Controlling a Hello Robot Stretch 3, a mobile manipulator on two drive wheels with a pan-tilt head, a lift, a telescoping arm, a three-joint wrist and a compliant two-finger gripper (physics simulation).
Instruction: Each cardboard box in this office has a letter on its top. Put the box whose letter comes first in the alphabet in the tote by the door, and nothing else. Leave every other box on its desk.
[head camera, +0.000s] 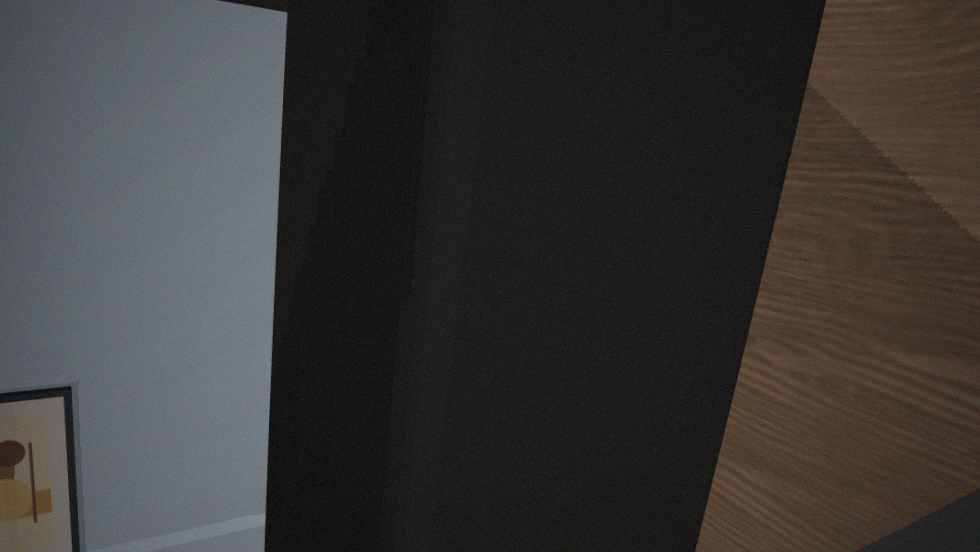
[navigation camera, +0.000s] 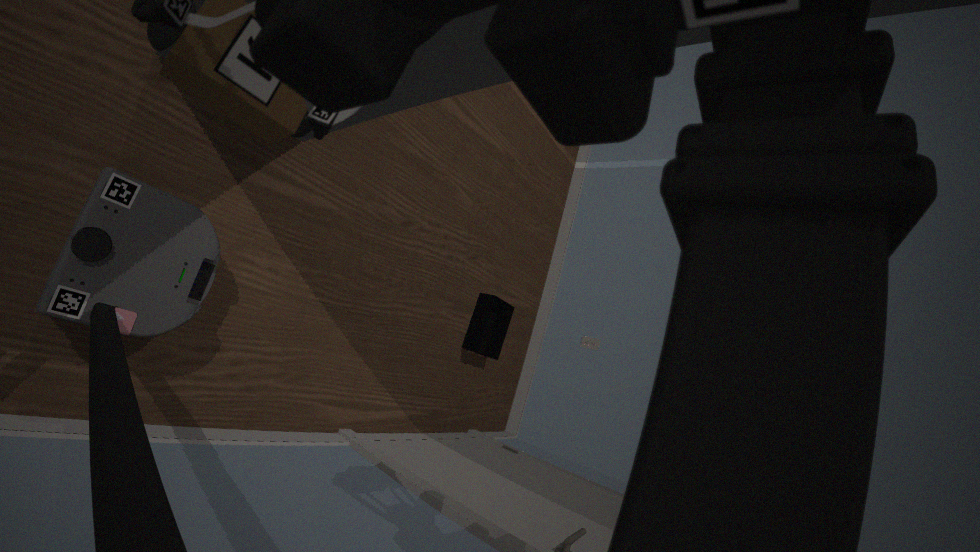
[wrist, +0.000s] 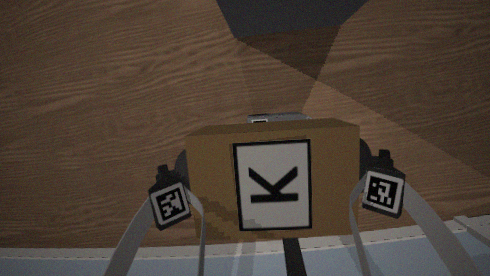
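Seen in the pictures: gripper, between the fingertips: (navigation camera: 237, 79) (wrist: 270, 161); robot's base, origin of its link: (navigation camera: 94, 241).
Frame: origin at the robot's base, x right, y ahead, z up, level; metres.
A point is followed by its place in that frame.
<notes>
A brown cardboard box (navigation camera: 205, 75) @[x 0.163, y 0.000, z 0.960 m] (wrist: 215, 175) @[x 0.201, y 0.009, z 0.962 m] has a black K on a white label on its top. My gripper (navigation camera: 243, 65) @[x 0.193, y -0.022, z 0.912 m] (wrist: 270, 161) @[x 0.193, y -0.022, z 0.912 m] is shut on this box, one fingertip pressed against each side, and holds it above the wood floor. In the navigation camera view dark robot parts cover much of the box. A dark grey shape (head camera: 942, 531) @[x 0.520, y -0.342, z 0.265 m] (navigation camera: 449, 72) @[x 0.519, y -0.316, z 0.737 m] (wrist: 295, 17) @[x 0.513, y -0.155, z 0.179 m] is cut off or partly covered in each view. I cannot tell whether it is the tote. No other lettered box shows.
My base (navigation camera: 157, 236) @[x 0.067, y -0.106, z 0.160 m] stands on the floor near a wall (navigation camera: 274, 486) @[x -0.437, y -0.522, z 0.341 m] (head camera: 150, 205) @[x 0.435, y -2.116, z 1.058 m]. A small black block (navigation camera: 488, 326) @[x 0.218, y -1.635, z 0.004 m] is on the floor near the corner. A pale panel (navigation camera: 493, 490) @[x -0.390, y -1.208, z 0.565 m] is along the wall. A framed picture (head camera: 34, 473) @[x 1.196, y -2.060, z 1.371 m] hangs at the left. A black robot part (head camera: 548, 274) @[x 0.027, y -0.081, z 1.258 m] blocks the head camera's middle.
</notes>
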